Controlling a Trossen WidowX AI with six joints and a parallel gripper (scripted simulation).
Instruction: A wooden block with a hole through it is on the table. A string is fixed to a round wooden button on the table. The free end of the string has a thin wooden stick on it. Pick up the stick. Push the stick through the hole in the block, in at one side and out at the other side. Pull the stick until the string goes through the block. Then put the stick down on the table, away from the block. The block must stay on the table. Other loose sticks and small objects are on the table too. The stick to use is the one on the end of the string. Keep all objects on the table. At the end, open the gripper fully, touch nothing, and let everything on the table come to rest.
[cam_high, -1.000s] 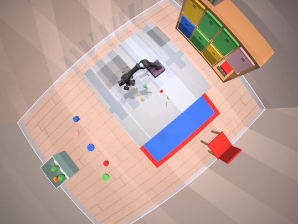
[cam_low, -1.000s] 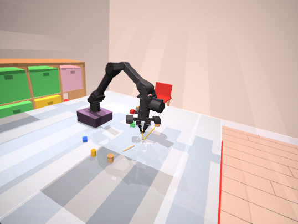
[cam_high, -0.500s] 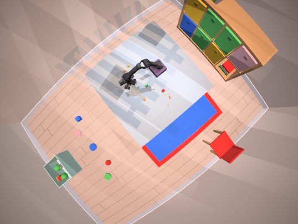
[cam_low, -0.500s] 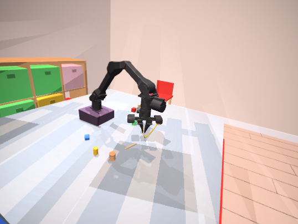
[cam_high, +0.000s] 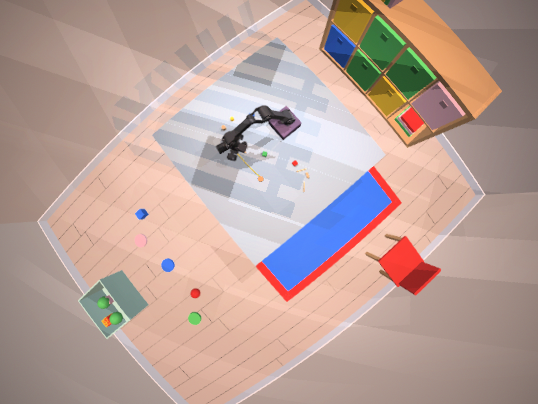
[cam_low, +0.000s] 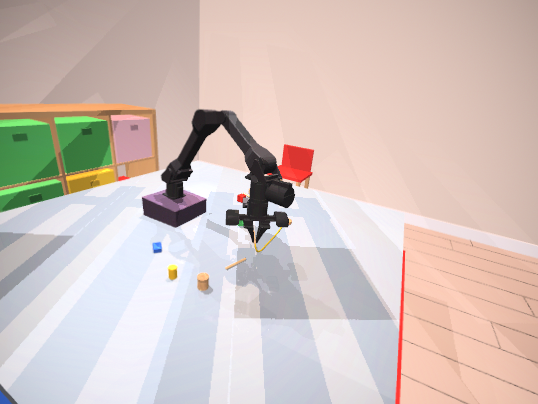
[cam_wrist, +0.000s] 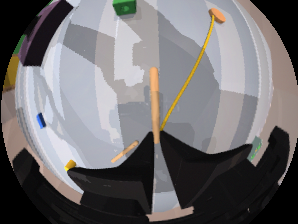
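Right now the green block is 15 cm behind my gripper tip, 13 cm to the left of it and 2 cm below it. From my gripper tip the other things lie so: wooden cylinder (21 cm to the right, 2 cm below, 2 cm behind); then round wooden button (26 cm to the left, 3 cm below, 2 cm behind); then yellow cylinder (23 cm to the right, 10 cm behind, 2 cm below).
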